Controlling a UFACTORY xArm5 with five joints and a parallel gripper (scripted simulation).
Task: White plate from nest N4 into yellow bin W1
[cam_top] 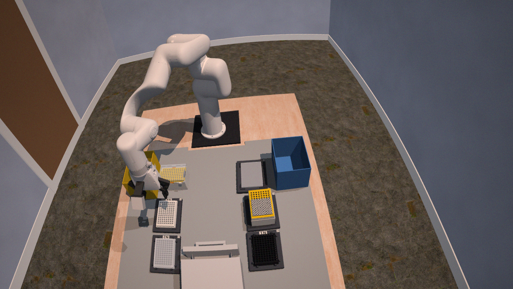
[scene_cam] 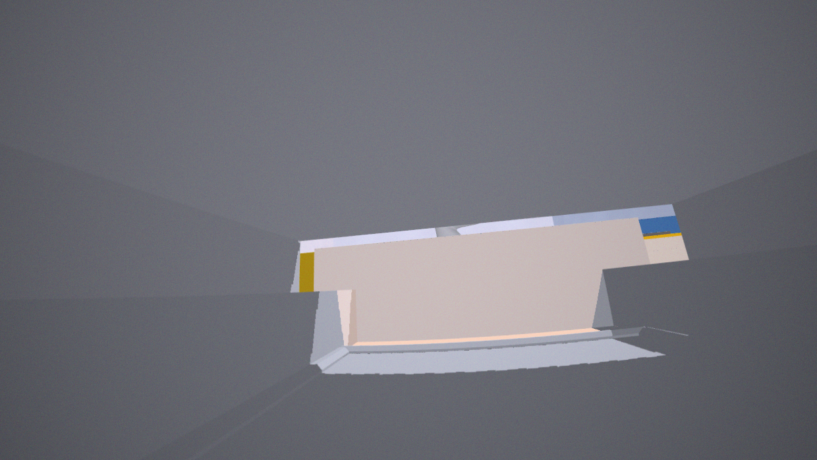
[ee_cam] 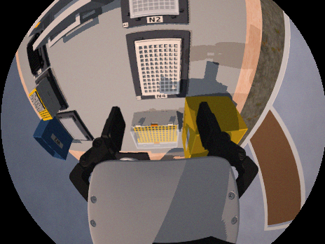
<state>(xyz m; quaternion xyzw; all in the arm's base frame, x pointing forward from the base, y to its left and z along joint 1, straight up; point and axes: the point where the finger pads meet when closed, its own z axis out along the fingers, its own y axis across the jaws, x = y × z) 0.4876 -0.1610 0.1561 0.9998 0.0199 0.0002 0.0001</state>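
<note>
Right now my hand is 14 cm above the white plate. From my hand the other things lie so: cooler drawer: 28 cm ahead, 21 cm to the left, 14 cm below; work nest N4: 15 cm below; yellow waste bin W1: 17 cm behind, 14 cm to the right, 12 cm below.
</note>
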